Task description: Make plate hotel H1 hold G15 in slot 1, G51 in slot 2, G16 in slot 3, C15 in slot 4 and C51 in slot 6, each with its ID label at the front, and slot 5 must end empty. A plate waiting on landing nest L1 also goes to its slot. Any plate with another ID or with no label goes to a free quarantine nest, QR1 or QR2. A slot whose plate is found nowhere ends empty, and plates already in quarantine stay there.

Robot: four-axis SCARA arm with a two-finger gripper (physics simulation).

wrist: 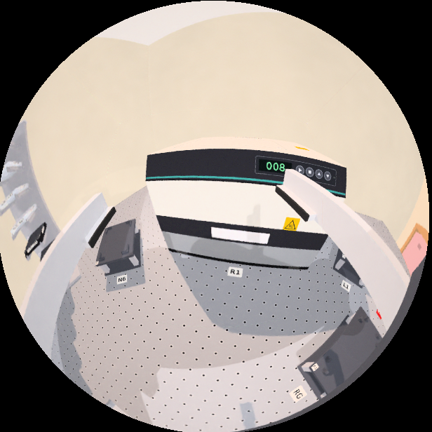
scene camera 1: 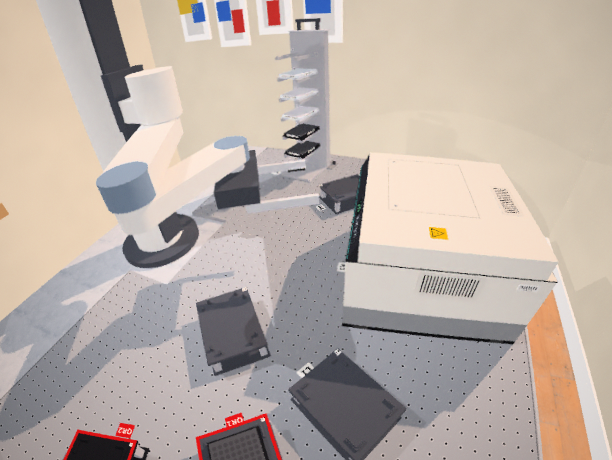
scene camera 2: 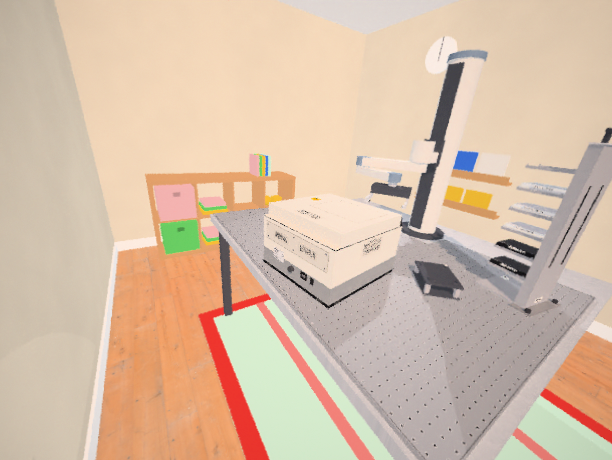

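Seen in the pictures: gripper, fingertip midpoint: (scene camera 1: 311, 179) (scene camera 2: 384, 203); arm's base, link origin: (scene camera 1: 161, 240) (scene camera 2: 420, 231).
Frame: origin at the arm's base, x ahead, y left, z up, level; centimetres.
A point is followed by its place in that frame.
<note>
My gripper (scene camera 1: 307, 183) @[x 49.4, y 8.8, z 24.7 cm] (scene camera 2: 386, 200) @[x 49.4, y 8.8, z 24.7 cm] (wrist: 191, 186) is open and empty, in front of the instrument's front face. Hotel H1 (scene camera 1: 324, 75) @[x 35.8, y 59.0, z 38.3 cm] (scene camera 2: 574, 225) @[x 30.9, y 62.8, z 30.8 cm] (wrist: 19, 145) stands at the back. It carries two black plates on its lowest levels, the lower (scene camera 1: 302, 149) @[x 29.0, y 51.4, z 12.0 cm] and the upper (scene camera 1: 301, 131) @[x 28.9, y 51.7, z 19.1 cm], and three clear plates above, the topmost of them (scene camera 1: 298, 75) @[x 31.1, y 47.0, z 40.3 cm] below a thin top shelf that looks bare. Their IDs are unreadable. Landing nest L1 (scene camera 1: 347, 405) @[x 69.6, y -29.1, z 6.3 cm] (wrist: 348, 265) shows no plate in scene camera 1. Nest QR1 (scene camera 1: 272, 435) @[x 60.0, y -38.0, z 6.3 cm] holds a dark welled plate (scene camera 1: 237, 447) @[x 56.2, y -42.0, z 7.7 cm]. Nest QR2 (scene camera 1: 105, 436) @[x 34.2, y -50.7, z 6.3 cm] is cut off; its dark content is unclear.
A white instrument (scene camera 1: 445, 215) @[x 78.9, y 2.0, z 25.8 cm] (scene camera 2: 330, 225) @[x 91.4, y 23.7, z 25.7 cm] (wrist: 215, 197) with display 008 stands behind tag R1 (wrist: 235, 271). Dark nest N6 (scene camera 1: 340, 192) @[x 49.0, y 34.4, z 6.3 cm] (scene camera 2: 437, 277) @[x 53.3, y 40.6, z 6.3 cm] (wrist: 117, 242) lies between it and the hotel. Dark nest RG (scene camera 1: 232, 330) @[x 43.6, y -22.7, z 6.3 cm] (wrist: 347, 350) lies near the arm base (scene camera 1: 160, 255) @[x 7.0, y -7.1, z 2.0 cm].
</note>
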